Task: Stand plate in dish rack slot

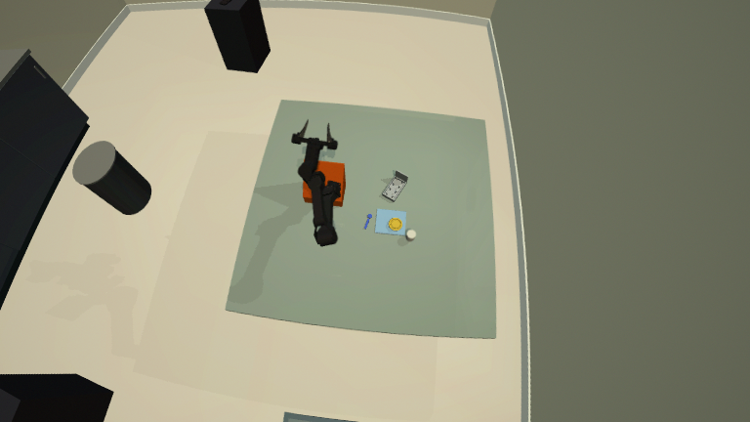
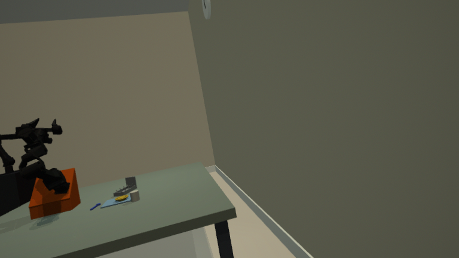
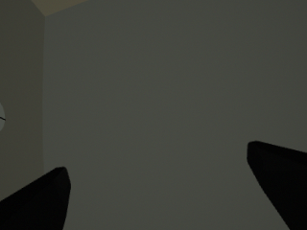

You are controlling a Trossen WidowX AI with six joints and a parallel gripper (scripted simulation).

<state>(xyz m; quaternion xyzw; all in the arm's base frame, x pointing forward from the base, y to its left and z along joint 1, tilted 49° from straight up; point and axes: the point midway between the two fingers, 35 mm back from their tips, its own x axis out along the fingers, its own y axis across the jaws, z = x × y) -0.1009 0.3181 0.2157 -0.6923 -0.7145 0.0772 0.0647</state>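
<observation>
The yellow plate lies 52 cm below my gripper tip, 39 cm ahead of it and 15 cm to the right of it. From my gripper tip the other things lie so: grey dish rack: 52 cm below, 35 cm ahead, 5 cm to the left; then blue spoon: 54 cm below, 25 cm ahead, 15 cm to the right; then white cup: 51 cm below, 47 cm ahead, 20 cm to the right.
</observation>
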